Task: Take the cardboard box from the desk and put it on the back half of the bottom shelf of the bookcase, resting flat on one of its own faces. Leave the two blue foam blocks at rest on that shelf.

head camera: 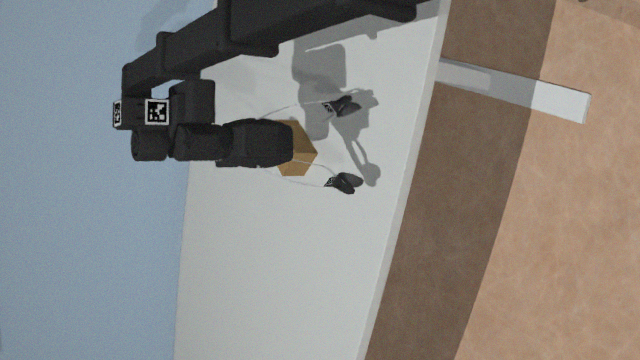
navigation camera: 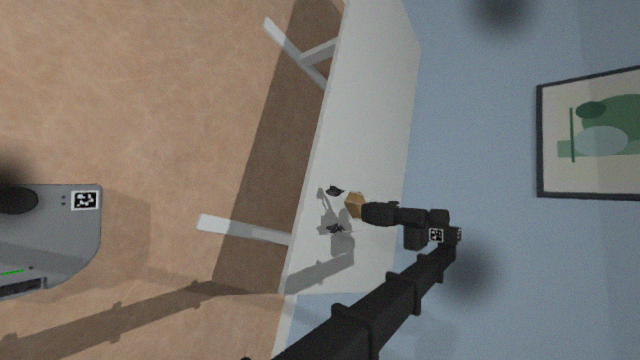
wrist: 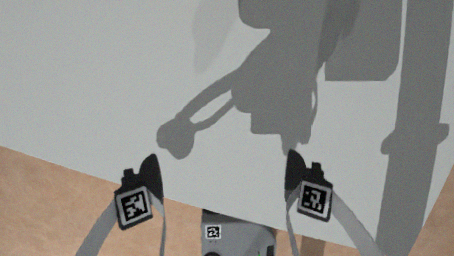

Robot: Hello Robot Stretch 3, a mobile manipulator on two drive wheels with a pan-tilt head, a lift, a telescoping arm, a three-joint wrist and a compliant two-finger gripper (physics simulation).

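Pixels of known places: gripper, between the fingertips: [head camera: 358,144] [navigation camera: 327,209]; robot's base, origin of its link: [navigation camera: 16,199].
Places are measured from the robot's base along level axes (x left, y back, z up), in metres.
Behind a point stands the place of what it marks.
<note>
The cardboard box [head camera: 305,159] {z 0.741, x -0.780, y 0.000 m} [navigation camera: 355,204] {z 0.769, x -0.776, y 0.016 m}, brown with angled faces, is on the white desk [head camera: 280,250] {z 0.721, x -0.896, y -0.185 m} [navigation camera: 370,100] {z 0.721, x -0.973, y -0.434 m} [wrist: 75,75]. In the head view the dark gripper body covers part of it. The box does not show in the wrist view. My gripper [head camera: 347,145] {z 0.764, x -0.612, y 0.021 m} [navigation camera: 335,209] {z 0.764, x -0.612, y 0.021 m} [wrist: 223,169] {z 0.764, x -0.612, y 0.021 m} is open, its two fingertips wide apart with no object between them. In the head and navigation views the box appears between the gripper body and the fingertips, set back from the tips. The bookcase and the blue foam blocks do not show.
The arm [head camera: 195,37] {z 1.116, x -0.433, y 0.103 m} [navigation camera: 390,300] {z 1.112, x -0.298, y 0.084 m} reaches across the end of the desk. White desk legs [head camera: 560,100] [navigation camera: 245,231] stick out over the brown floor. The grey robot base [navigation camera: 45,240] {z 0.161, x -0.053, y 0.114 m} [wrist: 237,235] stands on the floor. A blue wall with a framed picture [navigation camera: 540,150] {z 1.291, x -1.442, y -0.215 m} is behind the desk.
</note>
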